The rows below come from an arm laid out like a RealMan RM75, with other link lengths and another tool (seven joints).
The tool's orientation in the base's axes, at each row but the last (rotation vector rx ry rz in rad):
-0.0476 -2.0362 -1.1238
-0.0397 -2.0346 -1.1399
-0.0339 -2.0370 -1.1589
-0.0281 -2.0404 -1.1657
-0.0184 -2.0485 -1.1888
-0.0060 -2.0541 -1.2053
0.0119 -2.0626 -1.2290
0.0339 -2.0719 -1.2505
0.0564 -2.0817 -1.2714
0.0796 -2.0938 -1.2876
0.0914 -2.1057 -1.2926
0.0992 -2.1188 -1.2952
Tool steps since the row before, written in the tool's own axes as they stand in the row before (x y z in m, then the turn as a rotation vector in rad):
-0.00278 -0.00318 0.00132 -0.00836 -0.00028 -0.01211
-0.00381 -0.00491 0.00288 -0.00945 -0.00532 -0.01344
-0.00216 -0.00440 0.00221 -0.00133 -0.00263 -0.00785
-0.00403 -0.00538 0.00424 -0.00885 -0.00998 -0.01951
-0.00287 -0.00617 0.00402 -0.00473 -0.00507 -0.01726
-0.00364 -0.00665 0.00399 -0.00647 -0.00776 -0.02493
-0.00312 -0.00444 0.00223 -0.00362 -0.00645 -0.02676
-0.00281 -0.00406 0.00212 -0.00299 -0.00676 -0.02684
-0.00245 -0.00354 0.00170 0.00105 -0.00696 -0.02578
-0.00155 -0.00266 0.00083 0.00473 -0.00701 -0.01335
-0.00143 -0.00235 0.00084 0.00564 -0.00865 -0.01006
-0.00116 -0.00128 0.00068 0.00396 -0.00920 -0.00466
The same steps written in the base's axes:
-0.00013 -0.00007 -0.00442 0.01313 -0.00629 -0.00212
-0.00101 0.00044 -0.00676 0.01280 -0.00991 -0.00602
-0.00149 -0.00022 -0.00516 0.00473 -0.00690 -0.00051
-0.00174 0.00137 -0.00763 0.01437 -0.01730 -0.00725
-0.00258 0.00049 -0.00745 0.01186 -0.01422 -0.00174
-0.00207 0.00055 -0.00830 0.01671 -0.02091 -0.00263
-0.00050 0.00038 -0.00583 0.01612 -0.02260 0.00053
-0.00042 0.00048 -0.00534 0.01559 -0.02305 0.00066
-0.00017 0.00038 -0.00461 0.01185 -0.02384 0.00234
-0.00002 -0.00013 -0.00319 0.00194 -0.01567 0.00057
0.00002 -0.00001 -0.00288 -0.00107 -0.01432 -0.00130
0.00021 0.00031 -0.00182 -0.00289 -0.00979 -0.00421

